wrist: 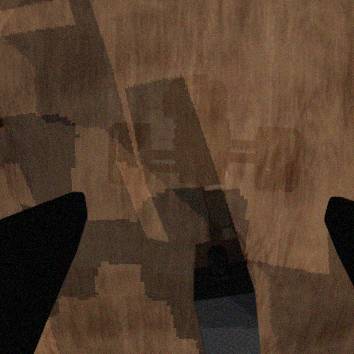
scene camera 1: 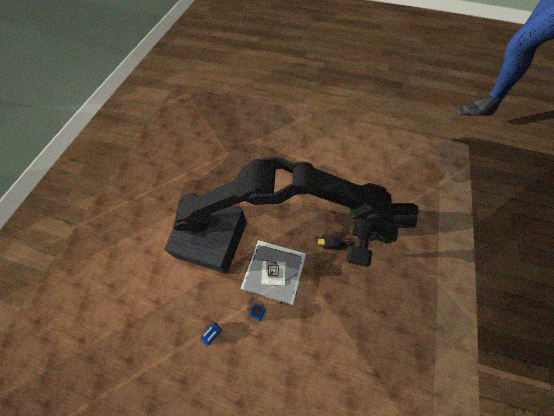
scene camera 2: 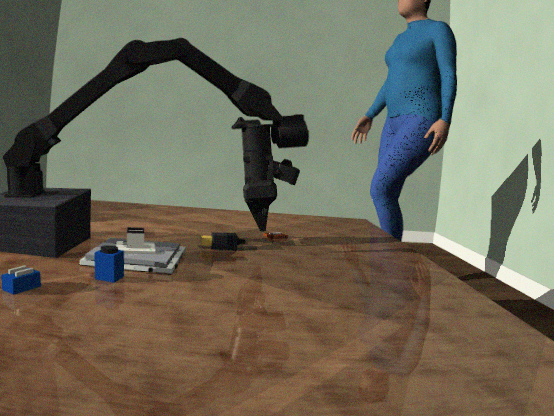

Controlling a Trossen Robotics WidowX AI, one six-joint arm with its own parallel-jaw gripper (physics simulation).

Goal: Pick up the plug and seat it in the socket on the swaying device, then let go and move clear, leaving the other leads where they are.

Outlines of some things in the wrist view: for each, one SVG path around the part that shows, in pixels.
The gripper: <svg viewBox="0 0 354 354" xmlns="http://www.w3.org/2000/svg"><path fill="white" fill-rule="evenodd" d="M331 196L328 199L324 223L337 255L354 287L354 201L341 196ZM83 192L72 191L0 219L0 354L34 353L52 306L76 253L85 225L87 211Z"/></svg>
A plug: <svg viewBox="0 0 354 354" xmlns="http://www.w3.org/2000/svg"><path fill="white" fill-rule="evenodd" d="M212 245L207 251L209 266L193 268L193 303L205 354L260 354L255 291L245 260L228 262L226 249L220 244Z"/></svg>
